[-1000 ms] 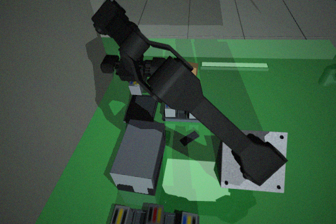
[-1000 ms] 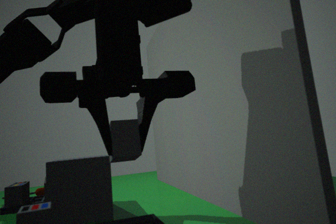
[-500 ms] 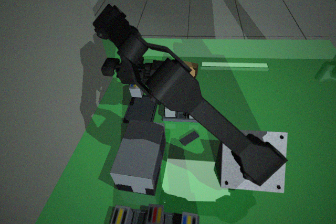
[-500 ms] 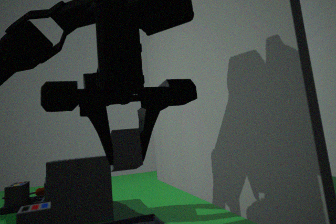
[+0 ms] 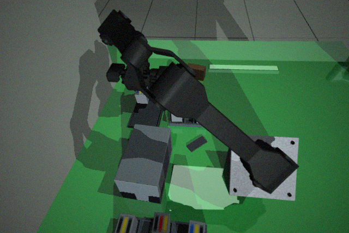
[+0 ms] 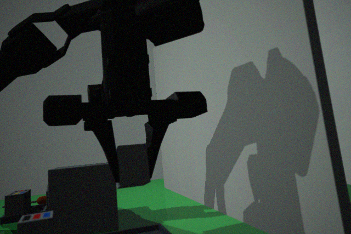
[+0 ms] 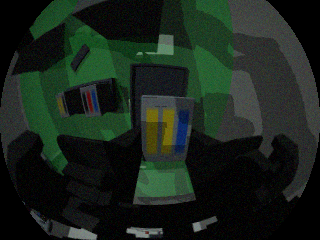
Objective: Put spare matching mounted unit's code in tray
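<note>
My gripper tip is 8 cm above the dark tray and 1 cm to the right of it. Round my gripper tip: black tape roll (12 cm to the right, 8 cm behind, 6 cm below); then black rack (15 cm behind, 7 cm below, 1 cm to the left); then spare (3 cm above, 1 cm to the left).
</note>
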